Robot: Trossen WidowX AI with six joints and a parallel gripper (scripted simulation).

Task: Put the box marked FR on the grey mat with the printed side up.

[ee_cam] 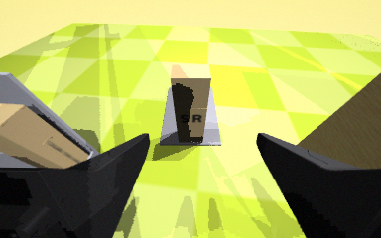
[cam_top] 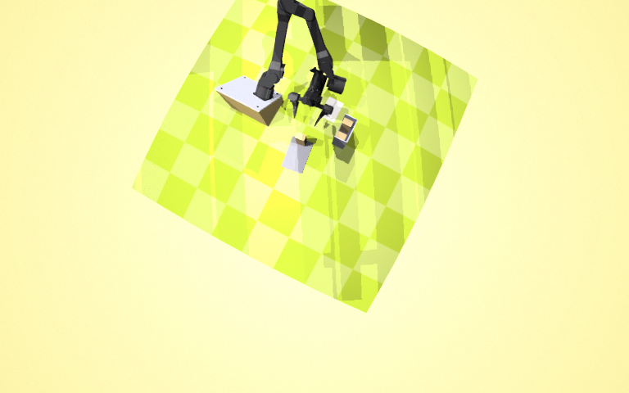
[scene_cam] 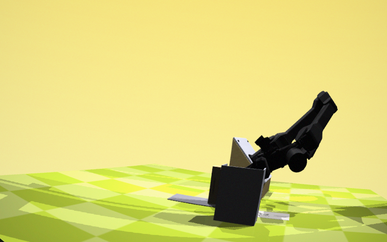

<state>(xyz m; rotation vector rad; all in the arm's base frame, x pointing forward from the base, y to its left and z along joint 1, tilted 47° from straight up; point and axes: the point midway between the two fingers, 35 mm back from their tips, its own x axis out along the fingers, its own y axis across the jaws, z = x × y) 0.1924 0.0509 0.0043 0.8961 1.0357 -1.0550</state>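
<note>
Right now the grey mat is 12 cm to the right of my gripper tip, 10 cm below it and 4 cm ahead of it. From my gripper tip the other things lie so: thin white slab: 14 cm to the left, 10 cm below, 5 cm ahead.
</note>
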